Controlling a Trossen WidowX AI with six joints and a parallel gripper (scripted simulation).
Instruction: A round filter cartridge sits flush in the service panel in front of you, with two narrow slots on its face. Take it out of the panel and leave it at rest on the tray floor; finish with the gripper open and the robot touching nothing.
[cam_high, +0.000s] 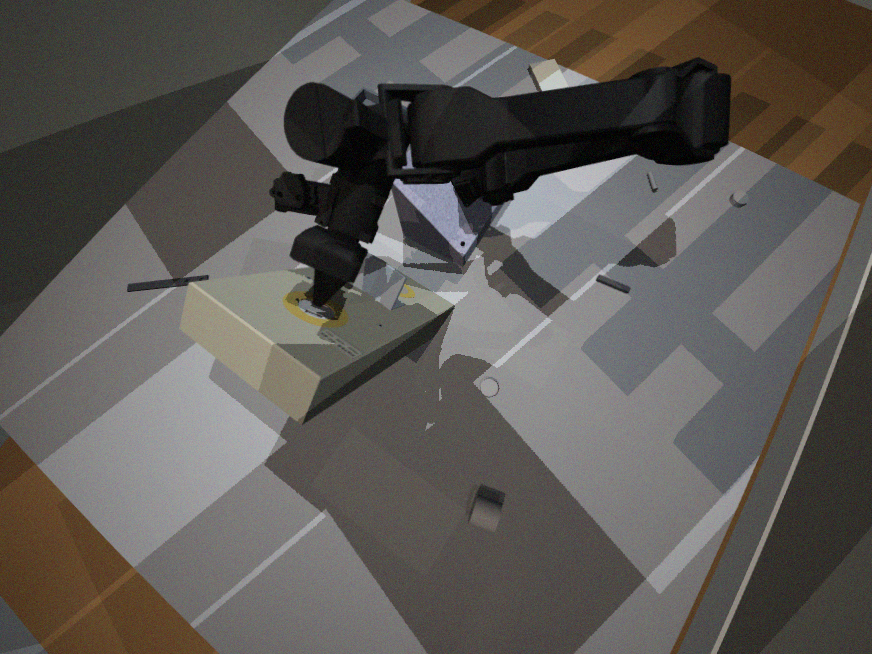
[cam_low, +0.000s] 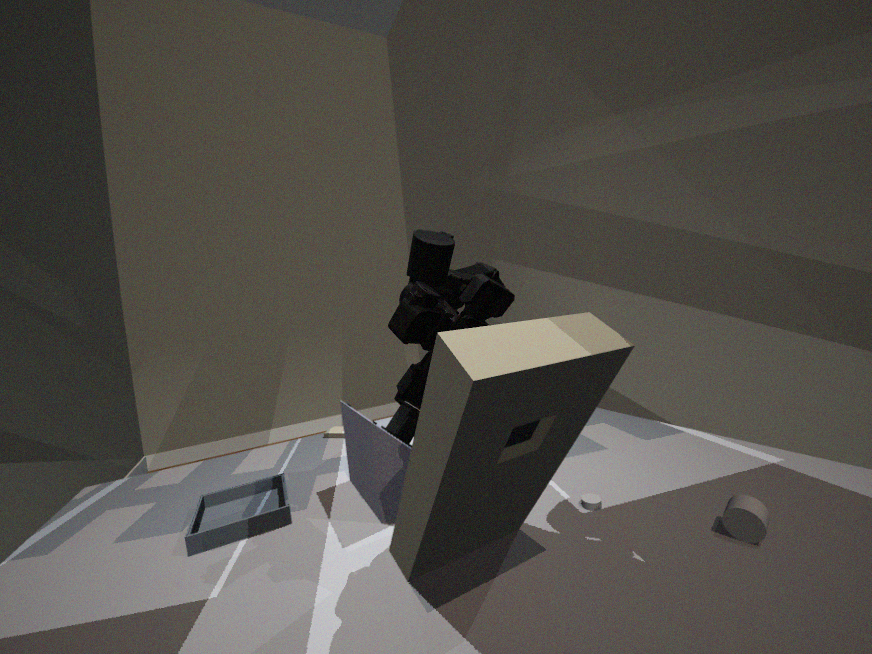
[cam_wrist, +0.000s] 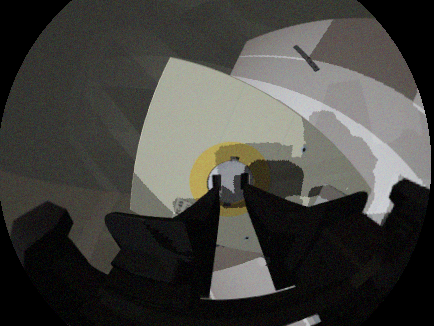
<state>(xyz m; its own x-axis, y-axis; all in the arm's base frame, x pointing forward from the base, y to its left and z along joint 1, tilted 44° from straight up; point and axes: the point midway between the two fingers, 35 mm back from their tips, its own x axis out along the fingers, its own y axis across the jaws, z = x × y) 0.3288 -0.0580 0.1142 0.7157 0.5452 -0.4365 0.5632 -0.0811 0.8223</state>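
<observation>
Right now the round grey filter cartridge is 20 mm below my gripper tip and 20 mm ahead of it. Also, from my gripper tip: service panel 90 mm below, 20 mm behind; then dark tray 360 mm behind, 330 mm to the right, 230 mm below; then cream block 720 mm behind, 240 mm below, 120 mm to the right.
</observation>
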